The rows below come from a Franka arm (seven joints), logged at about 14 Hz.
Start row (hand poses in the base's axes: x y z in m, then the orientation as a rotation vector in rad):
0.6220 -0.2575 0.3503 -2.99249 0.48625 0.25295
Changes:
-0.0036 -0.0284 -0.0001 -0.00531 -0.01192 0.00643
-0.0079 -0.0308 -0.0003 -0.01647 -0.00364 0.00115
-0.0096 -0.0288 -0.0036 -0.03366 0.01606 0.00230
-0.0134 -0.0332 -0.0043 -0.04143 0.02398 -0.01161
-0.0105 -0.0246 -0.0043 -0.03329 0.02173 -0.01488
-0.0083 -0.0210 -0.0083 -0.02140 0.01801 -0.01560
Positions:
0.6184 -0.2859 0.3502 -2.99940 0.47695 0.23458
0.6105 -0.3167 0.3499 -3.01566 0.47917 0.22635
0.6009 -0.3455 0.3463 -3.04953 0.48576 0.24530
0.5875 -0.3787 0.3420 -3.08639 0.51626 0.27508
0.5770 -0.4033 0.3377 3.04555 -0.53780 -0.29671
0.5687 -0.4243 0.3294 3.01640 -0.56022 -0.31653

